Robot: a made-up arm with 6 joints.
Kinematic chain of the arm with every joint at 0, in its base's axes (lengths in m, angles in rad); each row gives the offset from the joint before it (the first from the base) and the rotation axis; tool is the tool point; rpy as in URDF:
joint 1: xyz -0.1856 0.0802 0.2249 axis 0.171 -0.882 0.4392
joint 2: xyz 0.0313 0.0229 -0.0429 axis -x
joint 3: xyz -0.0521 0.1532 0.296 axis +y
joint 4: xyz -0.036 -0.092 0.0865 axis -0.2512 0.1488 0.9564
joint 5: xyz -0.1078 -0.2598 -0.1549 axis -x
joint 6: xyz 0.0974 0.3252 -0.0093 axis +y
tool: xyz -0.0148 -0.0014 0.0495 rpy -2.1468 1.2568 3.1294
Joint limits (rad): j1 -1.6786..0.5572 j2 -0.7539..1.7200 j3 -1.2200..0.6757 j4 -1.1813..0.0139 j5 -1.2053..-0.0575 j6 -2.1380..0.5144
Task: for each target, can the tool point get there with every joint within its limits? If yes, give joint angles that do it. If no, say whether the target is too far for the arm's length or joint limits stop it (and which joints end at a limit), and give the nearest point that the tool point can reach.
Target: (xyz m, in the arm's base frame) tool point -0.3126 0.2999 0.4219
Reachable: yes | joints 0.2813 0.2469 -0.9587 -0.8907 -0.1857 -0.7603
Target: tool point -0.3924 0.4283 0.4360
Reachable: yes | joints 0.3867 0.7171 0.2915 -0.9520 -0.6356 -0.7548
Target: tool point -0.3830 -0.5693 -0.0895
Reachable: no: joint limits stop it (at a limit: joint 1, joint 2, joint 5) | nearest point -0.3942 -0.2896 0.1955 | short by 0.399 m
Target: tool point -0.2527 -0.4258 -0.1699
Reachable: no: joint limits stop it (at a limit: joint 1, joint 2, joint 3, joint 5) | nearest point -0.3884 -0.2294 0.1465 | short by 0.396 m
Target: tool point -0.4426 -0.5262 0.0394
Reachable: no: joint limits stop it (at a limit: joint 1, joint 2, joint 5) | nearest point -0.3941 -0.3131 0.2204 | short by 0.284 m
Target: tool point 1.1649 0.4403 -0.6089
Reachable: no: too far | nearest point 0.2794 0.2909 0.0020 | short by 1.086 m
